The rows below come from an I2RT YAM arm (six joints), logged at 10 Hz.
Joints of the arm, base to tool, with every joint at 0 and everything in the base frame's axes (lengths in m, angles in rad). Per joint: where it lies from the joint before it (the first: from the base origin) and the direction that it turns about. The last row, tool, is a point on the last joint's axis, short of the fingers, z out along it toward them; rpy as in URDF.
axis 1: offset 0.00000 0.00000 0.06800 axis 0 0 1
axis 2: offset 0.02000 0.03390 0.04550 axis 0 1 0
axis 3: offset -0.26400 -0.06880 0.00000 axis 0 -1 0
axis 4: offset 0.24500 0.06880 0.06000 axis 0 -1 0
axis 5: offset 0.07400 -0.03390 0.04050 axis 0 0 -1
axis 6: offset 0.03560 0.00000 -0.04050 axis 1 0 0
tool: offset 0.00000 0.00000 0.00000 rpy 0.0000 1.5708 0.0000
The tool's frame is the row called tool.
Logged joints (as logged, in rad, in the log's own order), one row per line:
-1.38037 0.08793 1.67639 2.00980 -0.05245 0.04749
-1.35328 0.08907 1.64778 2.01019 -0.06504 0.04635
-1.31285 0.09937 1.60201 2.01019 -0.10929 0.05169
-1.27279 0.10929 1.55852 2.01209 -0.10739 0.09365
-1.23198 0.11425 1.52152 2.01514 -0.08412 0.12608
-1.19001 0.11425 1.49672 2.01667 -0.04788 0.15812
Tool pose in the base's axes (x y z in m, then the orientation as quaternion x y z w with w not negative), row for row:
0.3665 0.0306 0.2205 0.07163 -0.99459 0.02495 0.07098
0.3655 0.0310 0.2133 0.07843 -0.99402 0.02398 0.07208
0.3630 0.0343 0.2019 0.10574 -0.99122 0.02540 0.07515
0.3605 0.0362 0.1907 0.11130 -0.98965 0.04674 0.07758
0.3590 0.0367 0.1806 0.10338 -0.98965 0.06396 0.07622
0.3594 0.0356 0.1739 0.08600 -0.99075 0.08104 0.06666
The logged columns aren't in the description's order. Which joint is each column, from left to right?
Columns, left to right: axis 4, axis 1, axis 3, axis 2, axis 6, axis 5.
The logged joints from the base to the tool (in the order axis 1, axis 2, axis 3, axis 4, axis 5, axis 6), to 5 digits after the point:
0.08793 2.00980 1.67639 -1.38037 0.04749 -0.05245
0.08907 2.01019 1.64778 -1.35328 0.04635 -0.06504
0.09937 2.01019 1.60201 -1.31285 0.05169 -0.10929
0.10929 2.01209 1.55852 -1.27279 0.09365 -0.10739
0.11425 2.01514 1.52152 -1.23198 0.12608 -0.08412
0.11425 2.01667 1.49672 -1.19001 0.15812 -0.04788

